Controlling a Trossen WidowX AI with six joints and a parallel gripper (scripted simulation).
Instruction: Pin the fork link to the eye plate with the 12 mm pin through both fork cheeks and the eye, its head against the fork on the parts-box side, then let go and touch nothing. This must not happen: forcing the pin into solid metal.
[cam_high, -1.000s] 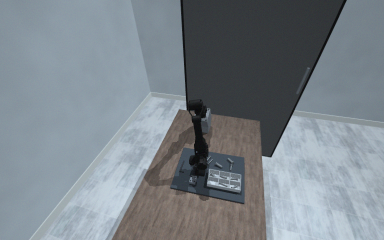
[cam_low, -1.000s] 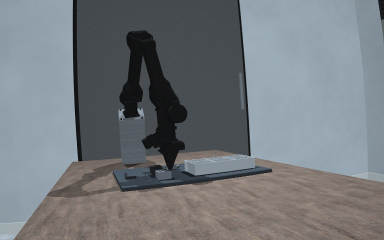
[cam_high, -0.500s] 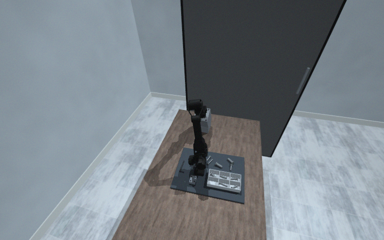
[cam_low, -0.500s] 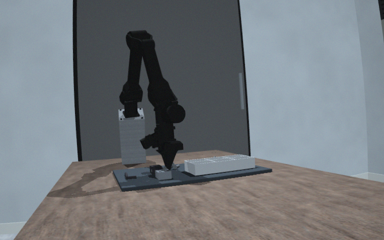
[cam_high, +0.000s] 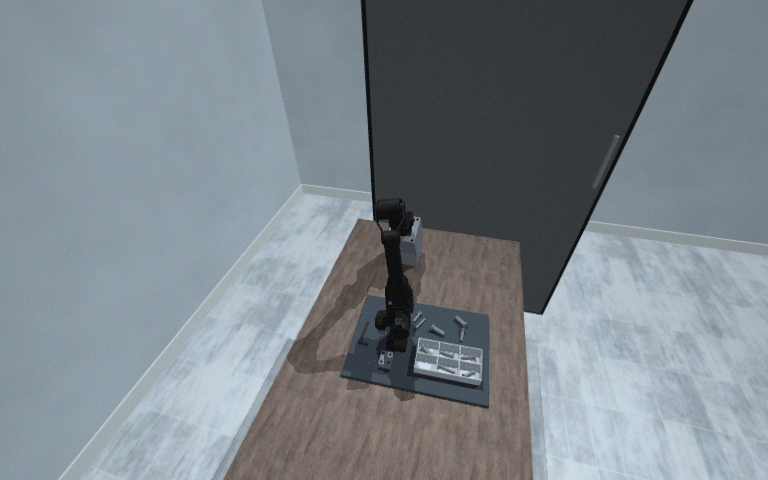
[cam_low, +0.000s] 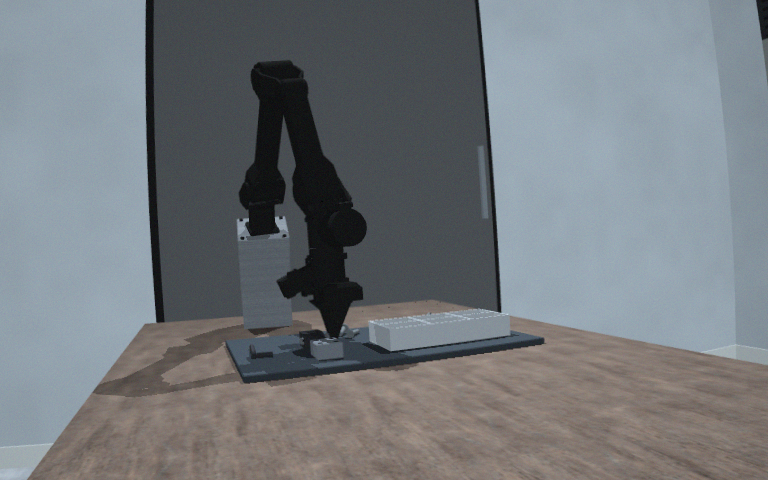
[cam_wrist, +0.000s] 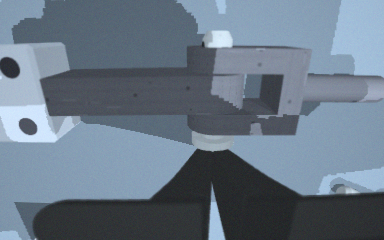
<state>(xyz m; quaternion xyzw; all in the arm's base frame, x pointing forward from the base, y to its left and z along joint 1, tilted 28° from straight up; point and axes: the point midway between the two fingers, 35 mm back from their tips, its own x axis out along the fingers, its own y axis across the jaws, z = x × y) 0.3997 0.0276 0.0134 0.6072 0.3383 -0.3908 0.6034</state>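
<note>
The dark eye plate is 1 cm ahead of my hand, 3 cm to the right of it and 3 cm below it. Round my hand: light grey mounting block: 9 cm ahead, 4 cm to the right, 2 cm below; pale grey pin: 3 cm to the right, 3 cm below; dark mat: 7 cm to the left, 5 cm below.
</note>
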